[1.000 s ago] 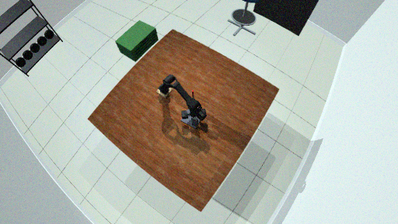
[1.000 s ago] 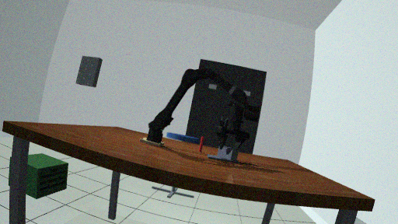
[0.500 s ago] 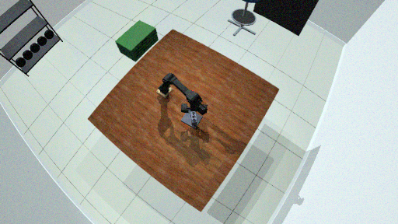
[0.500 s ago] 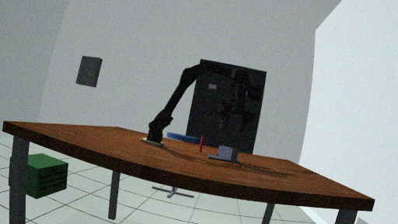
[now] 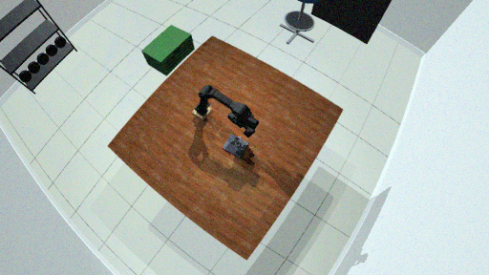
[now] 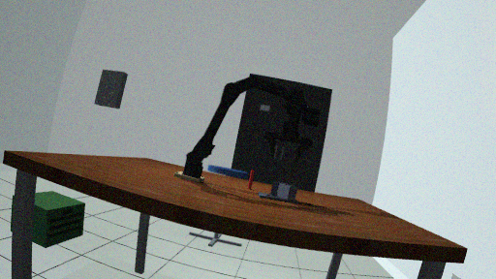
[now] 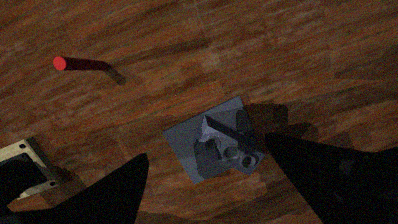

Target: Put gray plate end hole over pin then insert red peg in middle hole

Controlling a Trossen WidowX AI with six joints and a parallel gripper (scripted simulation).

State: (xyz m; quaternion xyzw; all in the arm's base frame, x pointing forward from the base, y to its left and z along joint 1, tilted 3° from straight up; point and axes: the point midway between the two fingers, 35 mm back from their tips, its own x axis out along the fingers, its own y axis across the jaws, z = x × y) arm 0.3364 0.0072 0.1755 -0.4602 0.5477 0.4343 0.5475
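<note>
The red peg is 120 mm behind my gripper tip, 110 mm to the left of it and 100 mm below it. The rest, counted from my gripper tip: gray base 130 mm below, 60 mm to the right; then gray plate 90 mm below, 60 mm to the right, 20 mm ahead.
</note>
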